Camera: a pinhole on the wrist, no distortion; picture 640 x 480 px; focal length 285.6 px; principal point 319.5 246.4 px. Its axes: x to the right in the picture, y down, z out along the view. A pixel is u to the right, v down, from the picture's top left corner.
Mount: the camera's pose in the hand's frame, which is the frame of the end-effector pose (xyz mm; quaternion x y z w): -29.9 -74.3 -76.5 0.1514 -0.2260 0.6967 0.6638
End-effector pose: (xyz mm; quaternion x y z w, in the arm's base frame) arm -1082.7 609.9 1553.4 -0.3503 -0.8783 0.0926 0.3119
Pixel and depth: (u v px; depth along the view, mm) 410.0 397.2 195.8
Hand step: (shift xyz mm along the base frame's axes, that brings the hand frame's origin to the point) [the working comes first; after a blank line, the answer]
In the camera's frame: 62.0 103.4 195.8

-50.1 -189.2 -114.3
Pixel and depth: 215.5 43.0 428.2
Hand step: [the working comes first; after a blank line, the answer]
In the camera's frame: -155.9 -305.0 428.2

-523.3 -133.1 88.6
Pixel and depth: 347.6 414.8 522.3
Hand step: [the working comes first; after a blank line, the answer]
In the camera's frame: 51.4 308.0 522.3

-174.2 -464.6 -353.8
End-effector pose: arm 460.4 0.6 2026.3 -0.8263 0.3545 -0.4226 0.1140
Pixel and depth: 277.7 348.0 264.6
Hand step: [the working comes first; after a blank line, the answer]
In the camera's frame: -38.7 94.1 264.6

156.0 262.6 -42.2
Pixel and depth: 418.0 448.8 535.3
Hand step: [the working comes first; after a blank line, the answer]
In the camera's frame: 184.6 379.4 535.3

249.7 414.8 -457.7
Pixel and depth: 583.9 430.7 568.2
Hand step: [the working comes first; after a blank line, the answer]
In the camera's frame: 526.0 366.7 568.2

267.7 203.3 -727.4
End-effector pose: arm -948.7 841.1 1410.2 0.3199 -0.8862 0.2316 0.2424
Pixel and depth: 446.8 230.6 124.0
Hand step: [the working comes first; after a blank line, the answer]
In the camera's frame: 55.3 -6.9 124.0

71.2 -78.0 -44.0
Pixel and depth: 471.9 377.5 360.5
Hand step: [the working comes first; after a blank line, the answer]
In the camera's frame: 192.4 165.5 360.5

142.4 -133.7 -354.2
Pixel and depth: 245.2 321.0 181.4
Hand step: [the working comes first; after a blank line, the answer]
In the camera's frame: -47.2 47.4 181.4

189.1 -130.5 -36.1
